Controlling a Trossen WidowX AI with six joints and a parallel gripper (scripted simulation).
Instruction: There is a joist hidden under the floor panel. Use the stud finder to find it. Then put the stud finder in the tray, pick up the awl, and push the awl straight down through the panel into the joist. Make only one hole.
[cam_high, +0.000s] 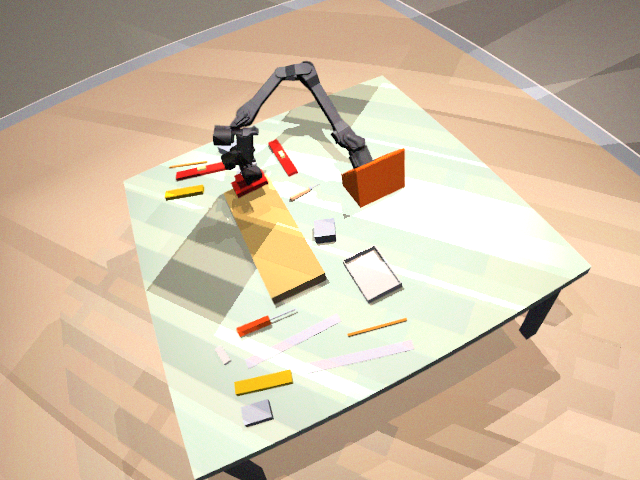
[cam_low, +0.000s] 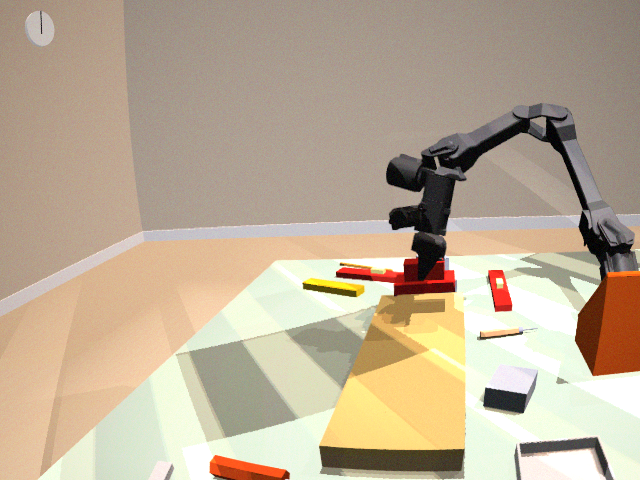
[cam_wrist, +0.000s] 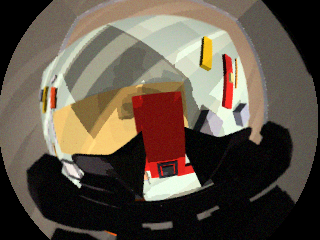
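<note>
Right now my gripper tip is 19 cm past the white tray, 52 cm to the right of it and 9 cm above it. Round my gripper tip: awl: 19 cm behind, 8 cm to the left, 10 cm below; then red stud finder: 2 cm behind, 2 cm above.
</note>
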